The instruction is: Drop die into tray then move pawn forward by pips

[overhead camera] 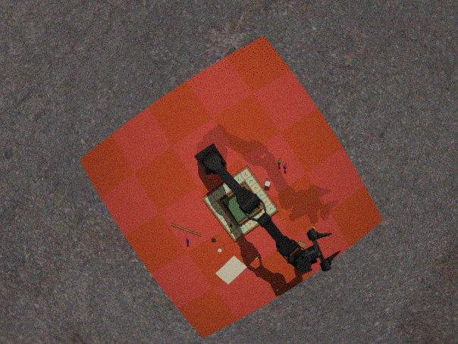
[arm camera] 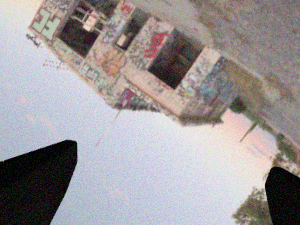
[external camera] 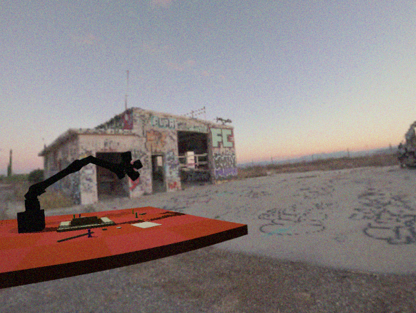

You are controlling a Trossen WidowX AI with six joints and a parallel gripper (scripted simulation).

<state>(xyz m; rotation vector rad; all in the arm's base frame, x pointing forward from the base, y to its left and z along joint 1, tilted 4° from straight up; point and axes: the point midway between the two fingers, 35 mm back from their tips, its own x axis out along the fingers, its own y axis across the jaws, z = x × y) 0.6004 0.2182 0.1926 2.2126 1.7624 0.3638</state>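
The die lies 340 mm behind my gripper tip, 300 mm below it and 90 mm to the right of it. Round my gripper tip: orange-brown pawn (370 mm to the right, 290 mm below, 260 mm behind); then cream card (500 mm to the right, 310 mm below, 40 mm behind); then green dice tray (330 mm behind, 310 mm below, 260 mm to the right).
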